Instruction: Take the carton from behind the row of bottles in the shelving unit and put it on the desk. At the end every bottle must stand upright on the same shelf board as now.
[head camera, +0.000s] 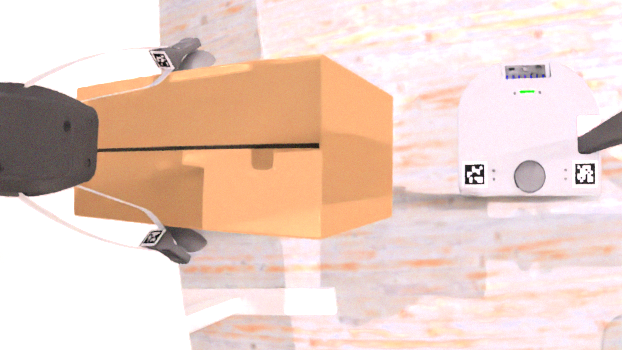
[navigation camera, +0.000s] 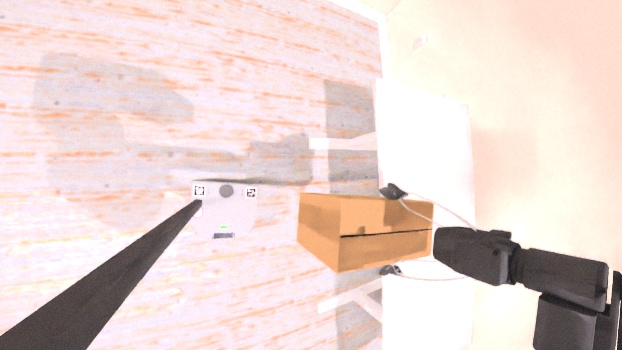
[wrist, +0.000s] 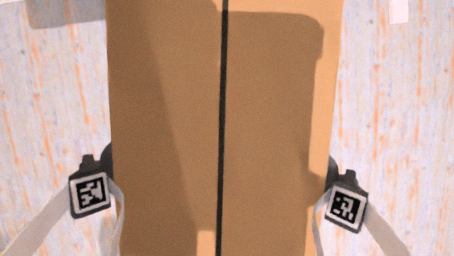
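Seen in the pictures: gripper, fingertip midpoint: (wrist: 220, 166); robot's base, origin of the base link: (head camera: 527, 174) (navigation camera: 225, 190).
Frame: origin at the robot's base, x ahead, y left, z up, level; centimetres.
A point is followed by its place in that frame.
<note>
The orange-brown carton (head camera: 260, 105) {x -4.5, y -20.2, z 99.7 cm} (navigation camera: 320, 215) {x 0.6, y -15.7, z 92.9 cm} (wrist: 270, 125) {x -4.6, y -33.2, z 99.7 cm} has a black line along its upper face. My gripper (head camera: 195, 150) {x -1.9, y -29.2, z 94.7 cm} (navigation camera: 392, 230) (wrist: 220, 166) {x -1.9, y -29.2, z 94.7 cm} is shut on it, one fingertip pressed against each long side. The carton is held up off the floor, its length pointing from the wrist toward the robot base. In the head and navigation views its wrist end overlaps the white desk (head camera: 75, 300) {x 23.7, y -78.3, z 72.1 cm} (navigation camera: 425, 135) {x 31.7, y -80.1, z 72.1 cm}, while its other end shows against the floor. The height between carton and desk top cannot be told. The bottles and the shelving unit do not show.
The robot base (head camera: 530, 120) {x -12.3, y 0.4, z 16.0 cm} (navigation camera: 225, 212) {x -11.1, y -0.3, z 16.0 cm} stands on the wood-patterned floor, with the dark mast (navigation camera: 125, 270) {x -4.9, y 11.8, z 97.9 cm} rising beside it. White desk feet (head camera: 310, 301) (navigation camera: 340, 143) stick out below the desk's front edge. A pale wall (navigation camera: 540, 100) {x 54.0, y -133.2, z 102.1 cm} stands behind the desk.
</note>
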